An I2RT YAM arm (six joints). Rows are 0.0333 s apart.
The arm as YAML. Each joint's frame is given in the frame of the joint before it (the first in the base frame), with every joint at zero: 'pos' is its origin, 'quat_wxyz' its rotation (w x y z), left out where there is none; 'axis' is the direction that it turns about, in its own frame. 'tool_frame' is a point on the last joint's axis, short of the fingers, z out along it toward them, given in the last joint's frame.
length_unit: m
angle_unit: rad
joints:
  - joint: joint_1
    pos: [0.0, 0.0, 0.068]
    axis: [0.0, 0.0, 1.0]
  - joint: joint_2
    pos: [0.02, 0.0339, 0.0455]
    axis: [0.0, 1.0, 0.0]
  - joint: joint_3
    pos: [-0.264, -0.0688, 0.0]
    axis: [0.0, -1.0, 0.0]
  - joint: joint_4
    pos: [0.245, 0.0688, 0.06]
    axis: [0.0, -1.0, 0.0]
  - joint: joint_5
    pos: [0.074, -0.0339, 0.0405]
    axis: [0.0, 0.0, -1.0]
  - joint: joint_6
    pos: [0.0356, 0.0, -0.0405]
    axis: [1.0, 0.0, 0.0]
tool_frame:
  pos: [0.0, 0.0, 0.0]
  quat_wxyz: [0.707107, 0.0, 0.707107, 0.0]
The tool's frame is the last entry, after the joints.
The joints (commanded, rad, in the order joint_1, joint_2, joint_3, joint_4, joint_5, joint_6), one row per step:
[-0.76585 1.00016 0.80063 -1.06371 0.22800 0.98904]
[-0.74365 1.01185 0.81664 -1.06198 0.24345 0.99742]
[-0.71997 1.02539 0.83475 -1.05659 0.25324 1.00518]
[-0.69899 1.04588 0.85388 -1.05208 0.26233 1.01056]
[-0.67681 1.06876 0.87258 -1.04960 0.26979 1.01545]
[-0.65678 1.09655 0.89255 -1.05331 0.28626 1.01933]
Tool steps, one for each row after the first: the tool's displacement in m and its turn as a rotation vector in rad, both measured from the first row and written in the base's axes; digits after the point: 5 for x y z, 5 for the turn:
[0.00455 -0.00002 0.00306 -0.01439 0.00254 0.00972]
[0.01010 -0.00013 0.00651 -0.02752 -0.00168 0.02314]
[0.01616 -0.00099 0.00911 -0.03572 -0.00067 0.03631]
[0.02260 -0.00153 0.01103 -0.03967 0.00298 0.05170]
[0.02884 -0.00252 0.01226 -0.04414 0.02004 0.06335]

